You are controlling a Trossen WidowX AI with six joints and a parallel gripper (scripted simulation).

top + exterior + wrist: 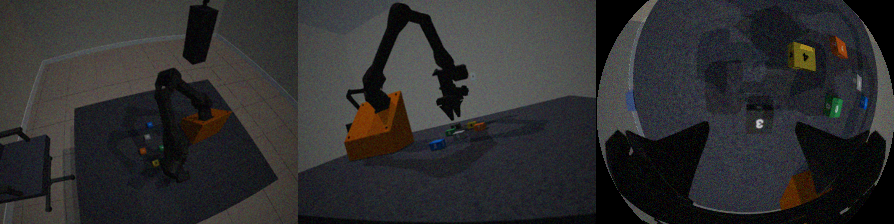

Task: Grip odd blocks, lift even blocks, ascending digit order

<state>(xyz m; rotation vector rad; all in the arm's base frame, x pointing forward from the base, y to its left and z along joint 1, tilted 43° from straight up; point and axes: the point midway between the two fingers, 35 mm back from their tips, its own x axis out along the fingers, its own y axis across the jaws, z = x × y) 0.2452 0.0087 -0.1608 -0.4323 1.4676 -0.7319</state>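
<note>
The black block is 3 cm below my gripper tip, 1 cm to the right of it and 1 cm behind it. From my gripper tip the other things lie so: orange block 17 cm to the right, 10 cm ahead, 3 cm below; yellow block 7 cm to the right, 7 cm ahead, 3 cm below; green block 14 cm to the right, 3 cm below, 1 cm behind.
</note>
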